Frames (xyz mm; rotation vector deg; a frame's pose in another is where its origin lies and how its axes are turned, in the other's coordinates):
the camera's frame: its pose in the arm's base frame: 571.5 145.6 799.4 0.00 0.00 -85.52
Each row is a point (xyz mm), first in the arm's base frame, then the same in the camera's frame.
Working: the arm's base frame: its pose in the camera's frame: 100.5 -581.1 -799.4 0.00 0.00 85.52

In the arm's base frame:
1: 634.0 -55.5 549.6
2: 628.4 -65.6 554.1
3: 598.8 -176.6 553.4
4: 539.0 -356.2 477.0
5: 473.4 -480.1 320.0
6: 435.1 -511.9 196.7
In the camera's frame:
1: 205.4 46.6 -249.8
2: 215.0 40.2 -245.3
3: 323.3 2.0 -246.0
4: 497.7 -71.6 -322.4
5: 616.1 -146.7 -479.4
6: 644.8 -187.3 -602.7

